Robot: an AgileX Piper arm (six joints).
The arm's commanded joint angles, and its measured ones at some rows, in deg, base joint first. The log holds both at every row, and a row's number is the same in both.
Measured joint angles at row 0:
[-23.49, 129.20, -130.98, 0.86, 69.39, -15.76]
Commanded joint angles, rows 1 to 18:
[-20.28, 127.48, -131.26, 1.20, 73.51, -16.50]
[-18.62, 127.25, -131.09, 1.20, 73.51, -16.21]
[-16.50, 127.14, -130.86, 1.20, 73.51, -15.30]
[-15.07, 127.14, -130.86, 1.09, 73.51, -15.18]
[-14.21, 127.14, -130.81, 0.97, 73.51, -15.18]
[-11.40, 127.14, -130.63, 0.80, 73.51, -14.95]
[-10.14, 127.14, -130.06, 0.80, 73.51, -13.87]
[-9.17, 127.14, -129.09, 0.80, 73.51, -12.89]
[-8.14, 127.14, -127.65, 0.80, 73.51, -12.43]
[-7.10, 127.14, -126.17, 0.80, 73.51, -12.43]
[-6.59, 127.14, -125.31, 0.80, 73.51, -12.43]
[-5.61, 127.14, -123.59, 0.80, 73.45, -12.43]
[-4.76, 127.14, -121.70, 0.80, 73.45, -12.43]
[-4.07, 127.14, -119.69, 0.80, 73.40, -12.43]
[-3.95, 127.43, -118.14, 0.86, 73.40, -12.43]
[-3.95, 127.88, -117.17, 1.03, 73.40, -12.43]
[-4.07, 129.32, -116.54, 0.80, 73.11, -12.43]
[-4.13, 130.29, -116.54, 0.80, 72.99, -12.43]
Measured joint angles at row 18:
[-3.90, 129.03, -117.11, 0.86, 69.96, -12.49]
